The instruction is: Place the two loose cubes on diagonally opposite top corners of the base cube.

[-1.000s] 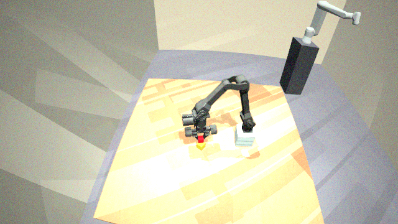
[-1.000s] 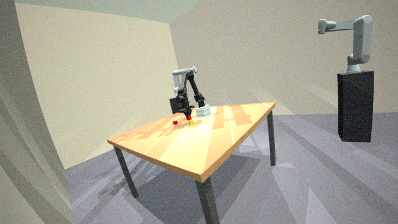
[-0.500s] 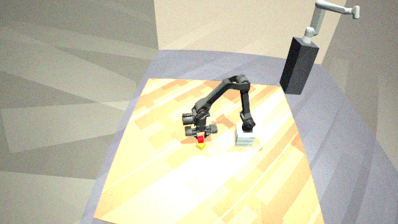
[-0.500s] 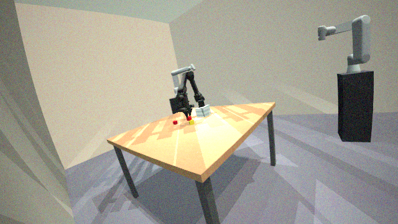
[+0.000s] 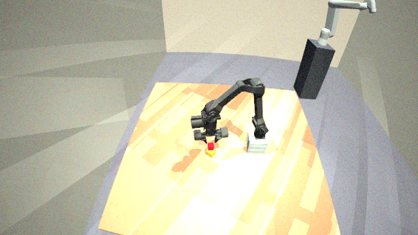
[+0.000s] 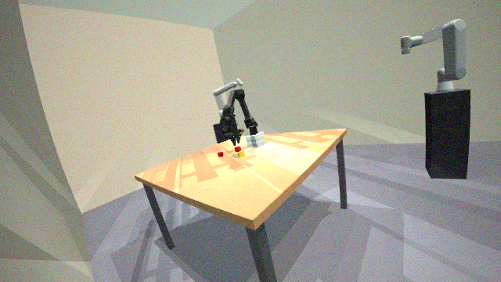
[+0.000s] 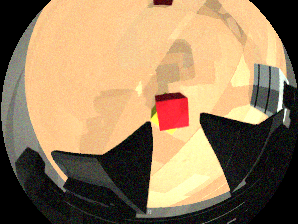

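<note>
Now: the yellow base cube 70 mm below my gripper tip and 20 mm to the left of it.
</note>
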